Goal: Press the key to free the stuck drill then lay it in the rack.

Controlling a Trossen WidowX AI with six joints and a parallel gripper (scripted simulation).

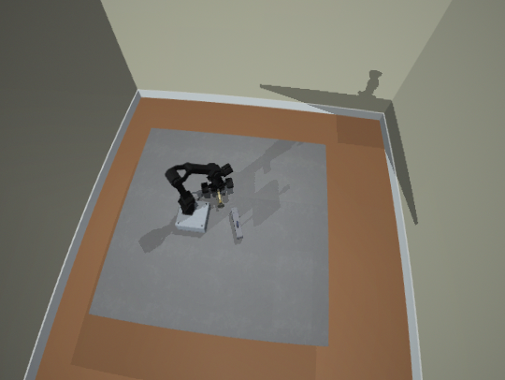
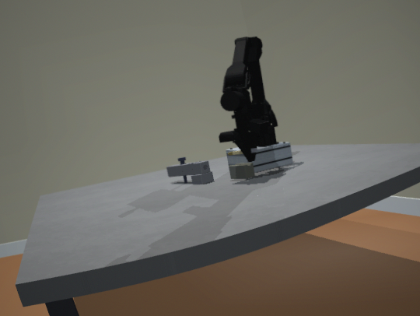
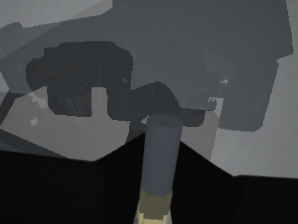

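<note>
Right now the rack is 5 cm to the right of my gripper tip, 3 cm below it and 2 cm ahead of it. Round my gripper tip: drill (4 cm to the right, 3 cm above, 1 cm ahead); then dark blue key (20 cm to the right, 15 cm ahead).
</note>
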